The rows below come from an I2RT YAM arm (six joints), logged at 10 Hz.
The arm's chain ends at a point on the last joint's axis. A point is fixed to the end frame.
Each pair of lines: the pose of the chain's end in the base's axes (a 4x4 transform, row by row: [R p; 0 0 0 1], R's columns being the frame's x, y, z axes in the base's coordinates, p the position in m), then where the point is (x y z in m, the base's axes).
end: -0.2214 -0.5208 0.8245 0.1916; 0.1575 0.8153 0.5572 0.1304; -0.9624 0.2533 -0.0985 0.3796; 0 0 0 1
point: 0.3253 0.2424 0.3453
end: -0.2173 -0.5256 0.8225 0.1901; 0.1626 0.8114 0.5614 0.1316; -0.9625 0.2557 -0.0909 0.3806; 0 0 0 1
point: 0.3235 0.2444 0.3477
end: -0.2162 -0.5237 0.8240 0.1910; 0.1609 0.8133 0.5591 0.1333; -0.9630 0.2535 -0.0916 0.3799; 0 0 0 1
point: 0.3247 0.2457 0.3469
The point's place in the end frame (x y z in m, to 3 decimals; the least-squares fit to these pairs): 0.021 0.013 0.176
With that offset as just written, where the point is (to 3 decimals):
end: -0.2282 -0.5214 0.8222 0.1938; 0.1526 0.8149 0.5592 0.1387; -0.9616 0.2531 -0.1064 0.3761; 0 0 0 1
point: 0.327 0.251 0.340
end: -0.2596 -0.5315 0.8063 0.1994; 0.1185 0.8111 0.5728 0.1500; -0.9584 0.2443 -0.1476 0.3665; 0 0 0 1
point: 0.329 0.264 0.324
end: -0.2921 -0.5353 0.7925 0.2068; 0.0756 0.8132 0.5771 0.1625; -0.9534 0.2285 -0.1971 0.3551; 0 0 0 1
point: 0.333 0.276 0.303
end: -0.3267 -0.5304 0.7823 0.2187; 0.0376 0.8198 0.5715 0.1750; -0.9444 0.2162 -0.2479 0.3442; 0 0 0 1
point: 0.343 0.287 0.284
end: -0.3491 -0.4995 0.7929 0.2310; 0.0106 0.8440 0.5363 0.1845; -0.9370 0.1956 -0.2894 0.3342; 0 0 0 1
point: 0.357 0.290 0.266
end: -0.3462 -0.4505 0.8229 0.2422; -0.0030 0.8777 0.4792 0.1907; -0.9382 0.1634 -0.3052 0.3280; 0 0 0 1
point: 0.374 0.286 0.257
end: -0.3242 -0.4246 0.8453 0.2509; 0.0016 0.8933 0.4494 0.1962; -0.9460 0.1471 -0.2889 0.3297; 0 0 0 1
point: 0.387 0.287 0.261
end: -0.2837 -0.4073 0.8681 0.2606; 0.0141 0.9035 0.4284 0.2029; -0.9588 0.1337 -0.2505 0.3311; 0 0 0 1
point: 0.402 0.290 0.269
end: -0.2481 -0.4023 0.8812 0.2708; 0.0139 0.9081 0.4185 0.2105; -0.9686 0.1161 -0.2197 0.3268; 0 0 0 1
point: 0.415 0.296 0.269
